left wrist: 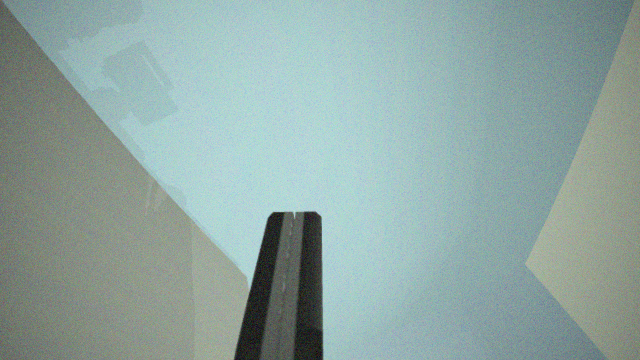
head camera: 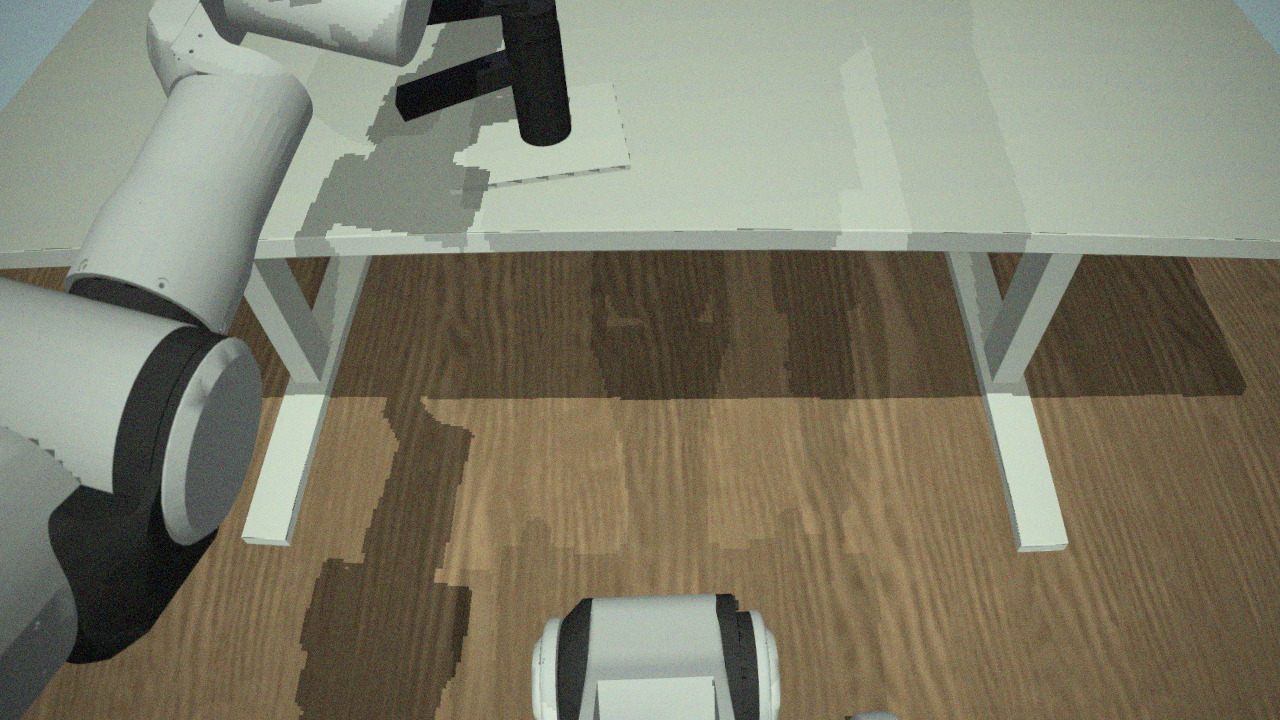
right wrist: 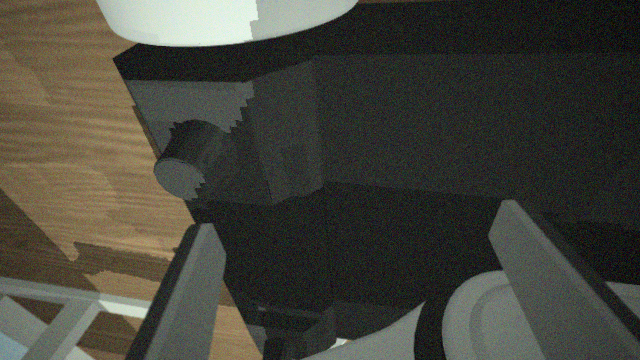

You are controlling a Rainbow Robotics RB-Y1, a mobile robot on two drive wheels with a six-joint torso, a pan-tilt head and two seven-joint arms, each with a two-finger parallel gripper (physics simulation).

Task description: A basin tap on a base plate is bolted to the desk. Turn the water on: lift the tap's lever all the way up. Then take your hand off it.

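Frame: origin at the robot's base, x left, y ahead, z down, level; centimetres.
Seen in the pictures: left gripper, fingertip midpoint: [left wrist: 296,230]; right gripper, fingertip midpoint: [right wrist: 355,228].
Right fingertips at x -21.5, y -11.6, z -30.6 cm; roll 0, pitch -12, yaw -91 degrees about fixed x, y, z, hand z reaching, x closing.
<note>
Offsets run from my right fingertips to a thing's top centre. "spot": to the spot under its first point. Level surfaces: height alone.
The black tap @(spot: dx +29.2, dy +57.6, dz -49.3 cm) [head camera: 540,80] stands upright on its pale base plate @(spot: dx +25.1, dy +57.6, dz -42.1 cm) [head camera: 595,143], at the upper middle-left in the head view. A black bar, apparently its spout @(dx +36.6, dy +59.1, dz -50.6 cm) [head camera: 452,85], juts out to the left of the column. The tap's top is cut off by the picture's upper edge. A second black bar shows at that edge, and I cannot tell whether it is the lever or part of my hand. My left gripper [left wrist: 296,230] is shut and empty; the tap does not show in the left wrist view. My right gripper [right wrist: 355,228] is open and empty, beside my own black base, away from the tap.
The pale desk @(dz -41.5 cm) [head camera: 733,116] spans the upper head view, with its front edge and legs [head camera: 1029,488] above the wooden floor @(dz +30.5 cm) [head camera: 805,465]. My left arm [head camera: 214,170] reaches over the desk's left part. In the right wrist view, my robot base [right wrist: 425,120] fills much of the picture.
</note>
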